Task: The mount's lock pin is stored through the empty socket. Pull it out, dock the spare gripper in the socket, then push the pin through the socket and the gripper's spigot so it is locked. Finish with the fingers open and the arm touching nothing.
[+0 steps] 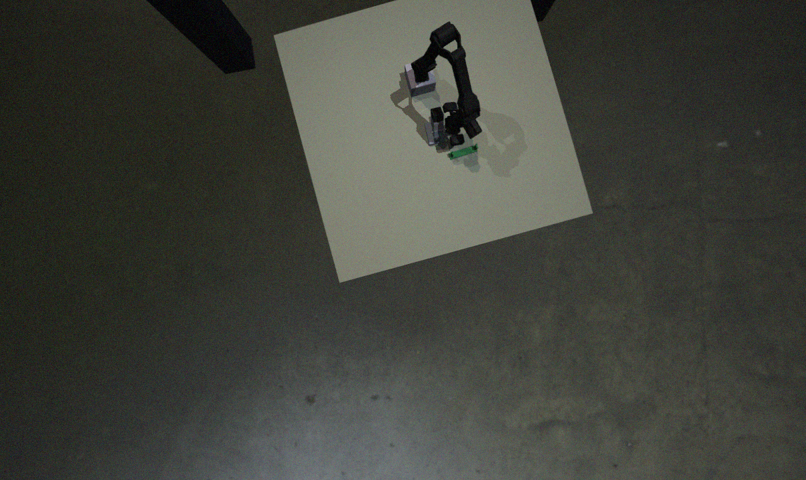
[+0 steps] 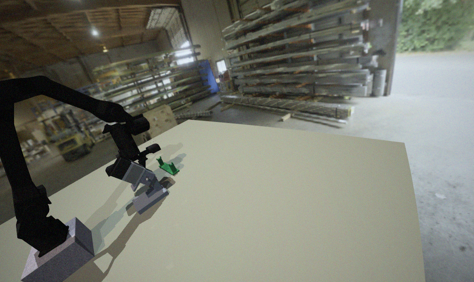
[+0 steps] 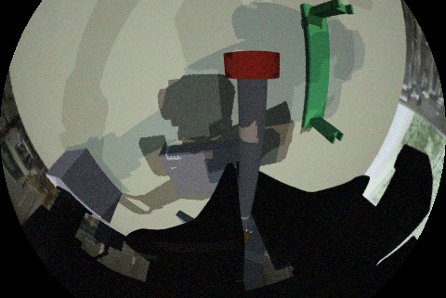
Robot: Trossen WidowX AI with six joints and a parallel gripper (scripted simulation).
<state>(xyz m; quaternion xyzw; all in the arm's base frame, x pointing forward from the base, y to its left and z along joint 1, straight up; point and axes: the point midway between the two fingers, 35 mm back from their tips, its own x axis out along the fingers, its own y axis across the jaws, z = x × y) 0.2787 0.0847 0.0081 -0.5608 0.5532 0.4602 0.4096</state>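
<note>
My gripper tip is 50 mm to the left of the mount and 10 mm past it. Also, from my gripper tip: green cradle (100 mm ahead, 70 mm to the left, 20 mm below); dark grey spare gripper (70 mm above, 50 mm to the right, 20 mm behind).
</note>
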